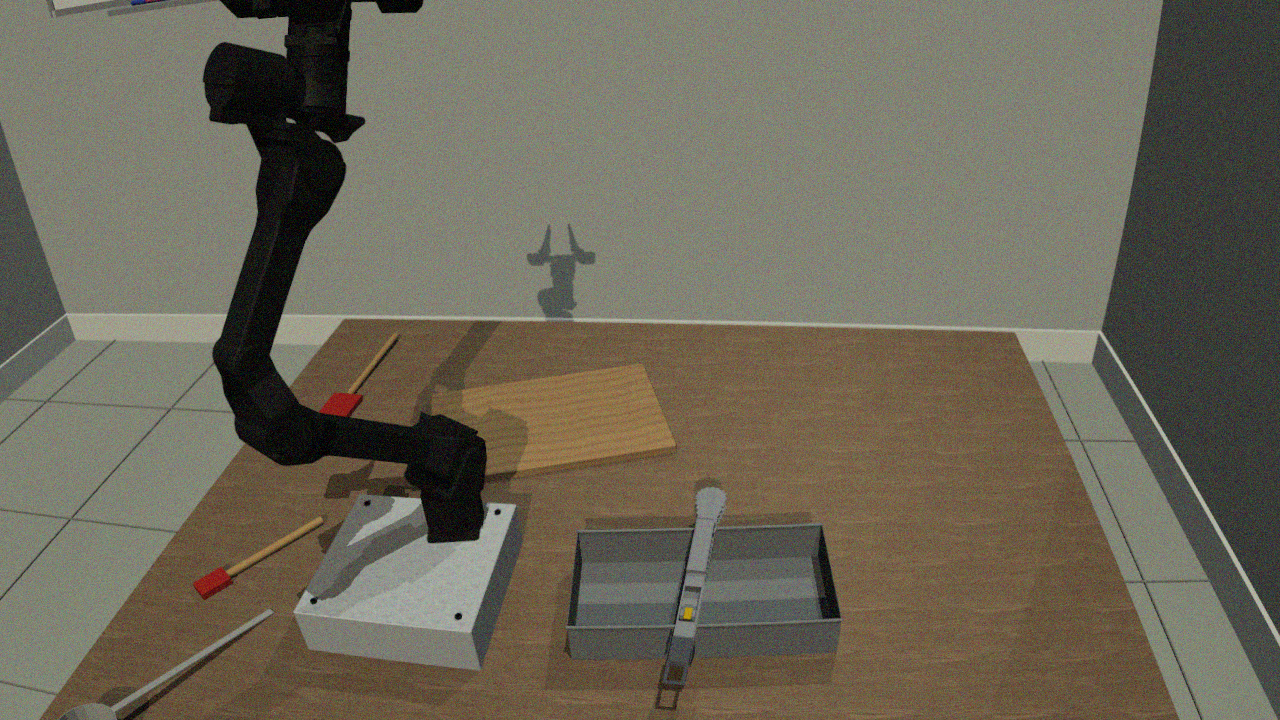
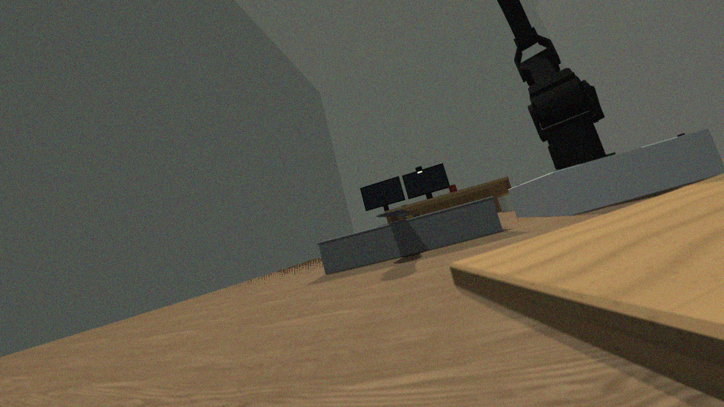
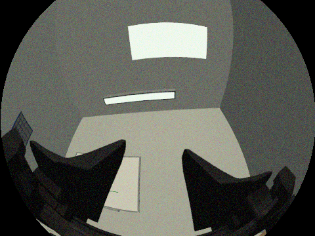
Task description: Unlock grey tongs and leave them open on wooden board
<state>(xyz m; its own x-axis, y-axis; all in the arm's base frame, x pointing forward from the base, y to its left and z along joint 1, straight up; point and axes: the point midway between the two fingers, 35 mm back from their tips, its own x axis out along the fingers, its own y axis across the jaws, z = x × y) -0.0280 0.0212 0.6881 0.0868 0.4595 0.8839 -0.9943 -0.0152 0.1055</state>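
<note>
Now: gripper tip 720 mm above the yellow lock piece, 300 mm short of it and 220 mm to the left of it. Also, from my gripper tip: roasting tin (760 mm below, 320 mm ahead, 150 mm to the right); wooden board (780 mm below, 260 mm to the left, 140 mm ahead).
</note>
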